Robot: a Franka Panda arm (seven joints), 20 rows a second.
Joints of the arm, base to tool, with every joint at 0 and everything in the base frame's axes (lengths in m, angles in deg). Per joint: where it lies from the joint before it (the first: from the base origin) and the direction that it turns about. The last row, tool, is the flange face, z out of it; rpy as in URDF.
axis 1: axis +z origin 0 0 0.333
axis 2: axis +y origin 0 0 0
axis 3: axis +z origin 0 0 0.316
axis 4: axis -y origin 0.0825 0 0
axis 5: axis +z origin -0.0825 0 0.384
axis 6: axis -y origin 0 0 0
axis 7: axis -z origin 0.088 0 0
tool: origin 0 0 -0.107 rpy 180 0 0
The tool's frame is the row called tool.
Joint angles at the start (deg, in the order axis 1, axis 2, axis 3, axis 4, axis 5, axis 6, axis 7): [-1.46 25.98 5.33 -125.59 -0.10 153.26 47.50]
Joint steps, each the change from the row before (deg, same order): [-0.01 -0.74 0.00 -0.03 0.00 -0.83 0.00]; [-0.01 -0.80 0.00 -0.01 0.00 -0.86 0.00]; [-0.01 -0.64 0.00 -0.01 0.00 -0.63 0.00]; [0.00 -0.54 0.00 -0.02 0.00 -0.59 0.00]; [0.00 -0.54 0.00 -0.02 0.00 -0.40 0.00]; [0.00 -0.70 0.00 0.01 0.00 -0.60 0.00]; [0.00 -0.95 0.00 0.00 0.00 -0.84 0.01]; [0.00 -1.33 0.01 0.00 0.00 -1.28 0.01]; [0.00 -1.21 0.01 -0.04 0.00 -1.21 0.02]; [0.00 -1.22 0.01 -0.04 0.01 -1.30 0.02]
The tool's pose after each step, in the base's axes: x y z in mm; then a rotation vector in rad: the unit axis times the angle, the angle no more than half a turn. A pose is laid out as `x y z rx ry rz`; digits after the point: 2 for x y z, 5 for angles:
558.26 38.64 184.93 -2.86781 1.16133 -0.01489
558.65 38.45 191.29 -2.86955 1.16137 -0.01392
558.99 38.28 196.45 -2.87052 1.16134 -0.01451
559.04 38.21 200.65 -2.87192 1.16128 -0.01330
559.40 38.15 205.15 -2.87194 1.16078 -0.01672
559.90 38.08 211.08 -2.87230 1.16025 -0.02005
560.33 37.98 219.01 -2.87296 1.15991 -0.02361
560.52 37.93 229.95 -2.87471 1.15938 -0.02604
560.13 37.88 239.57 -2.87682 1.15943 -0.02617
559.40 37.83 249.13 -2.87936 1.15991 -0.02430

